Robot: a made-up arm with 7 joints.
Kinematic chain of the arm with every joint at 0, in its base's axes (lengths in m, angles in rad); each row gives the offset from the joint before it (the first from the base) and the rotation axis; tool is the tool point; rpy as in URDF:
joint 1: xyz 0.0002 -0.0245 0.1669 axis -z
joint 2: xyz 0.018 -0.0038 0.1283 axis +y
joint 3: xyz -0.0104 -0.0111 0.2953 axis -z
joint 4: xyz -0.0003 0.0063 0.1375 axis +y
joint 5: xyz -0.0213 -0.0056 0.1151 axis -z
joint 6: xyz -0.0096 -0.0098 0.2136 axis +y
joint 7: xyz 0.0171 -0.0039 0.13 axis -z
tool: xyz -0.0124 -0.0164 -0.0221 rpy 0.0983 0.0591 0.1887
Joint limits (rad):
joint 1: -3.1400..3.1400
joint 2: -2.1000..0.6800
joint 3: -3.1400..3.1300
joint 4: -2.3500..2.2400
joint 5: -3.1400..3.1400
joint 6: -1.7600..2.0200
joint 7: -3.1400..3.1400
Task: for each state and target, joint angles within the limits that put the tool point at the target. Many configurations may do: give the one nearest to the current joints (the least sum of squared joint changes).
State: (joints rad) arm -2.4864 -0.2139 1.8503 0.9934 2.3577 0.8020 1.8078
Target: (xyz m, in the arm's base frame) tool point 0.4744 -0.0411 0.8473
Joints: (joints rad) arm -2.3756 -0.3102 1.9319 1.2073 2.3100 0.8668 1.8247
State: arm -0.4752 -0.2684 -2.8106 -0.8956 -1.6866 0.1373 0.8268
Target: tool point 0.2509 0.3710 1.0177
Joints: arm -1.0676 0.3717 -3.0010 -0.3823 -1.6761 0.0092 0.8106
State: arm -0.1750 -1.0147 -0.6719 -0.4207 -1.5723 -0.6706 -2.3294
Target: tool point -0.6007 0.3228 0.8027
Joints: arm 0.6134 -0.9290 -0.6670 -0.0603 -1.6079 -0.5447 -2.3098
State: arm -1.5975 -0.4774 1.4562 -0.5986 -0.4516 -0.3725 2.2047
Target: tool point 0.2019 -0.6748 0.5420
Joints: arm -2.3403 -0.8685 1.0602 -0.9064 -0.4948 -0.5524 2.1648
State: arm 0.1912 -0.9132 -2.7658 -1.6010 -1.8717 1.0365 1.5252
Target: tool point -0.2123 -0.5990 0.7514
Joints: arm -0.7421 -1.1113 -2.3311 -0.7727 -1.7651 0.6999 1.4587
